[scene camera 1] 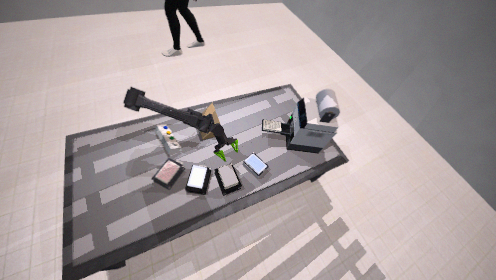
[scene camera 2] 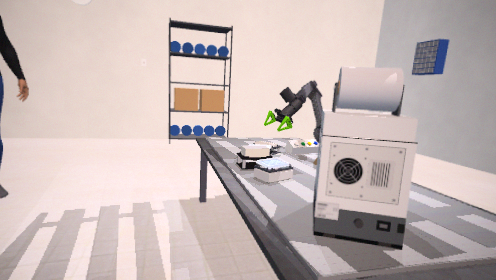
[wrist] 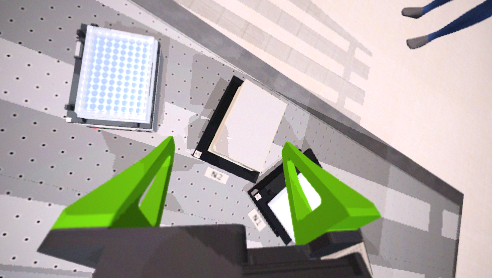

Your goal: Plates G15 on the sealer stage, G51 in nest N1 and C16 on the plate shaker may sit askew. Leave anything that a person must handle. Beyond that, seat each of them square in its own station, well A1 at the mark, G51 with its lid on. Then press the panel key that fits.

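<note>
My gripper [scene camera 1: 230,154] [scene camera 2: 272,127] [wrist: 232,144] is open and empty, raised above the table near nest N2. C16, the plate with pale blue wells [scene camera 1: 256,164] [scene camera 2: 273,163] [wrist: 119,75], sits on the shaker [scene camera 2: 273,175], its edges nearly parallel to the base. The white-topped plate in nest N1 [scene camera 1: 198,177] [wrist: 283,210] is partly behind a finger in the wrist view; its lid and seating cannot be judged. G15 [scene camera 1: 271,125] lies on the sealer stage, too small to judge. The button panel [scene camera 1: 172,145] [scene camera 2: 295,148] has blue, yellow, green and white keys. A1 corners are unreadable.
A beige-topped plate [scene camera 1: 229,176] [scene camera 2: 256,151] [wrist: 251,125] stands in nest N2, between N1 and the shaker. A pinkish plate [scene camera 1: 168,172] is beyond N1. The tall sealer [scene camera 1: 312,134] [scene camera 2: 367,125] stands at one table end. A tan board [scene camera 1: 212,116] stands behind the arm.
</note>
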